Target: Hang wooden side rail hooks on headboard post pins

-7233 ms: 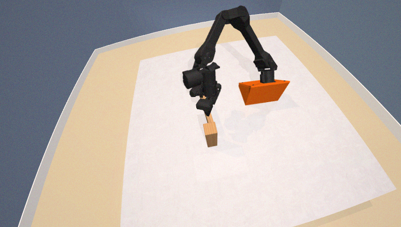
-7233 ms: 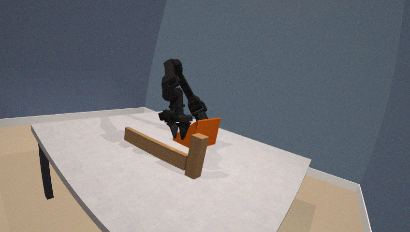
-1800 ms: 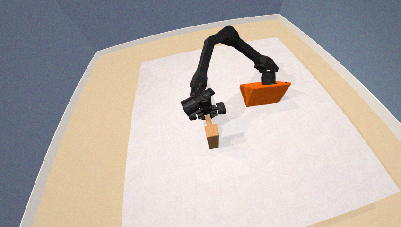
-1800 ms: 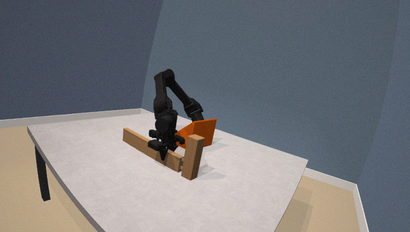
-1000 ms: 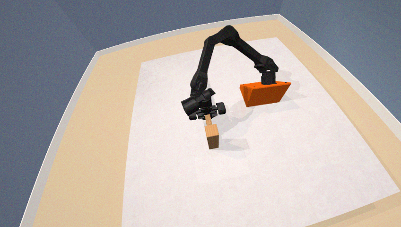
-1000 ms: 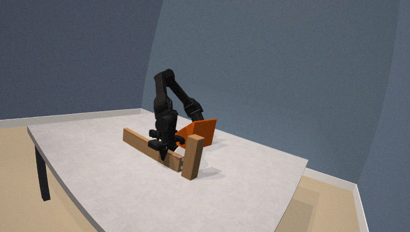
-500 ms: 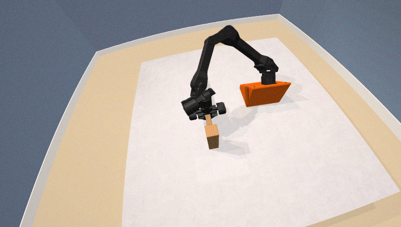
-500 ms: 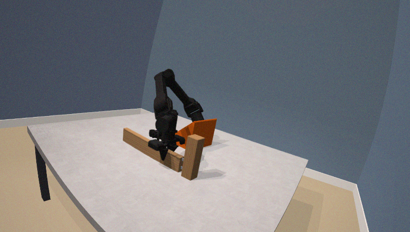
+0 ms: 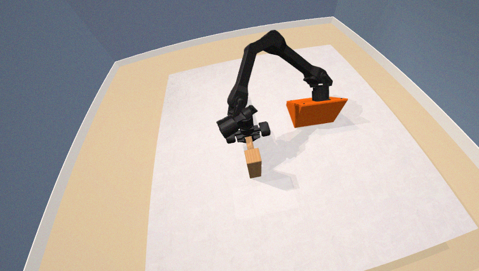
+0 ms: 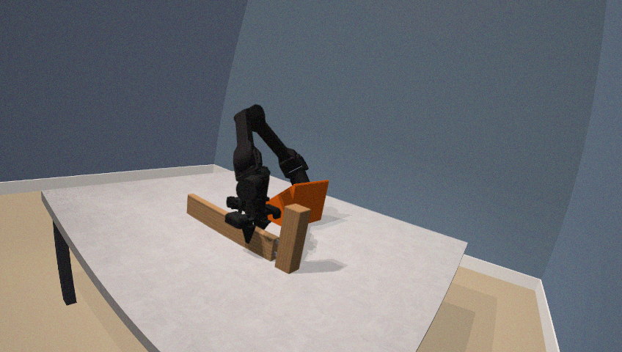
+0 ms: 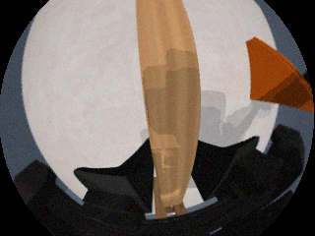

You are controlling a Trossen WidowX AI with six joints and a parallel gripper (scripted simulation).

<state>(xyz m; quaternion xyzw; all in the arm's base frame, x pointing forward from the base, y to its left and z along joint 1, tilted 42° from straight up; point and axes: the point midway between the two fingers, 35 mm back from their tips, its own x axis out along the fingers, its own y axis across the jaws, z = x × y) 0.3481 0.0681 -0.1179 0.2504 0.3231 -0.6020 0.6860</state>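
Right now my gripper tip is 2 cm past the headboard post, 14 cm to the right of it and 7 cm below it.
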